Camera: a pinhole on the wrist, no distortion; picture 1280 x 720 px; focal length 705.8 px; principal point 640.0 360.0 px. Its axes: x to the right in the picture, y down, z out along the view. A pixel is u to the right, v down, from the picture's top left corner.
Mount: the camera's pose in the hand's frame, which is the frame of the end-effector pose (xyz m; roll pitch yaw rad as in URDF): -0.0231 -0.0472 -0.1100 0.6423 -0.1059 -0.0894
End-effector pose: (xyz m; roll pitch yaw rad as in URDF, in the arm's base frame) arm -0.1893 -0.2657 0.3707 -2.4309 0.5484 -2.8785
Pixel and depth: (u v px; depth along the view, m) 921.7 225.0 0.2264
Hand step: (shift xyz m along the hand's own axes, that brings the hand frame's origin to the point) 0.0348 -0.2234 0.0540
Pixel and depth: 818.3 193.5 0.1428
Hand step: -0.0073 -0.1616 -0.0126
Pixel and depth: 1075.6 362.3 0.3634
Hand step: 0.1490 -0.2802 0.2038
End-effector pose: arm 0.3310 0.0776 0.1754 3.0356 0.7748 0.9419
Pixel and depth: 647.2 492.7 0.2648
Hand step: -0.0565 -0.1634 0.1308
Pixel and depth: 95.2 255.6 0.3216
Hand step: -0.3137 -0.2528 0.0915
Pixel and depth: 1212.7 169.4 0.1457
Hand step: 0.0736 -0.1751 -0.0049
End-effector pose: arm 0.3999 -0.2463 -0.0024 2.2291 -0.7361 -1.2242
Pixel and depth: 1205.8 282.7 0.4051
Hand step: 0.2423 -0.3503 0.2205
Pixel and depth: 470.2 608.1 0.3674
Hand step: -0.1602 -0.1521 0.2501
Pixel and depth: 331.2 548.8 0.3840
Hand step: -0.2415 -0.1760 0.2392
